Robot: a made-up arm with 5 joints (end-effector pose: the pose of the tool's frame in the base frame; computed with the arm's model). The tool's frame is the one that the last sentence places.
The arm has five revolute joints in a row. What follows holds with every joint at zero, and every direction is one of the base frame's.
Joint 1 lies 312.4 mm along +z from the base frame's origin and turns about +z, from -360 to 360 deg.
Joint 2 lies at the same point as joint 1 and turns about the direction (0, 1, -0.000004), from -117.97 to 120 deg.
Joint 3 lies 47 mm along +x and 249.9 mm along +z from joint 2 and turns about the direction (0, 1, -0.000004), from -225 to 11 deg.
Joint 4 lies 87.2 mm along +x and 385.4 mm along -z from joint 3 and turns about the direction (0, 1, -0.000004), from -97 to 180 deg.
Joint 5 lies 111.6 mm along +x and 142.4 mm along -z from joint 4 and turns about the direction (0, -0.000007, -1), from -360 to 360 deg.
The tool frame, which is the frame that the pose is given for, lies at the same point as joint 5; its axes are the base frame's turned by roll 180, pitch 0 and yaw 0 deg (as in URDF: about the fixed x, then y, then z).
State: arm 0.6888 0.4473 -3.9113 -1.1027 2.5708
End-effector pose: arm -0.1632 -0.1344 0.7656 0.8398 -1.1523 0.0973
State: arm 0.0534 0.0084 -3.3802 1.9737 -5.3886
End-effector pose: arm 0.0357 0.0019 1.0027 -1.8606 0.8322 -1.5246
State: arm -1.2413 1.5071 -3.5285 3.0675 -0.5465
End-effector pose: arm 0.1598 -0.4674 0.3598 -2.0708 0.7498 0.7955
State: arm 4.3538 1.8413 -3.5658 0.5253 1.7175
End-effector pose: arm -0.2699 -0.7201 0.3978 -0.6248 -2.4201 1.6989
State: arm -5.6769 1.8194 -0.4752 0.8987 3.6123
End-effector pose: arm -0.2516 -0.1745 0.0351 0.0637 -0.9388 1.0007
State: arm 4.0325 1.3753 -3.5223 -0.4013 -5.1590
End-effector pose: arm -0.3251 -0.4021 0.7784 -0.0819 -0.6989 1.9465
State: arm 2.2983 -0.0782 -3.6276 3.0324 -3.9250
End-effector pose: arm 0.0508 -0.0571 0.8025 -2.5819 0.0773 0.6212
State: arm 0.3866 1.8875 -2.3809 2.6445 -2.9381
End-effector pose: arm 0.2796 0.1138 -0.1235 0.0918 -0.9998 0.5405
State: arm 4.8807 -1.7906 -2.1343 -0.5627 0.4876
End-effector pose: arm -0.1259 0.7409 0.4383 -0.9478 1.3116 1.8213
